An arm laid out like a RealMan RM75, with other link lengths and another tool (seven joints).
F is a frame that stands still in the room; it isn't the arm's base.
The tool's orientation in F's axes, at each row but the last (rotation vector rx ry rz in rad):
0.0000, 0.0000, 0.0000
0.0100, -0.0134, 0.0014
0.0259, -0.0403, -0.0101
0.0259, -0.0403, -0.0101
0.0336, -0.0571, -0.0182
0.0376, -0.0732, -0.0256
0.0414, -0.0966, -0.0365
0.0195, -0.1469, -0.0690
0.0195, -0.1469, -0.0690
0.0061, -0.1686, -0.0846
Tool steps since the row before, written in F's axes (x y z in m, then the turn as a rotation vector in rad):
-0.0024, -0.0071, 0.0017, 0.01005, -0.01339, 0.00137
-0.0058, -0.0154, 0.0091, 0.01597, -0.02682, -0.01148
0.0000, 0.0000, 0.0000, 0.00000, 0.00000, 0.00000
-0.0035, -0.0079, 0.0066, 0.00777, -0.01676, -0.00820
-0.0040, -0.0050, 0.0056, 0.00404, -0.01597, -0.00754
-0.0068, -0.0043, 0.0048, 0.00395, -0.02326, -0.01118
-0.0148, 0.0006, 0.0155, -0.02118, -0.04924, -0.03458
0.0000, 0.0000, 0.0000, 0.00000, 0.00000, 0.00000
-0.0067, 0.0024, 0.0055, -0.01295, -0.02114, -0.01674
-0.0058, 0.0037, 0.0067, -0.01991, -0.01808, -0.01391
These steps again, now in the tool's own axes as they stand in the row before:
-0.0024, -0.0071, 0.0017, 0.01005, -0.01339, 0.00137
-0.0057, -0.0153, 0.0093, 0.01578, -0.02696, -0.01142
0.0000, 0.0000, 0.0000, 0.00000, 0.00000, 0.00000
-0.0031, -0.0078, 0.0069, 0.00761, -0.01689, -0.00807
-0.0036, -0.0049, 0.0060, 0.00391, -0.01615, -0.00723
-0.0063, -0.0043, 0.0054, 0.00375, -0.02357, -0.01058
-0.0133, 0.0008, 0.0168, -0.02248, -0.05138, -0.03038
0.0000, 0.0000, 0.0000, 0.00000, 0.00000, 0.00000
-0.0060, 0.0021, 0.0064, -0.01373, -0.02237, -0.01435
-0.0049, 0.0033, 0.0076, -0.02035, -0.01986, -0.01039

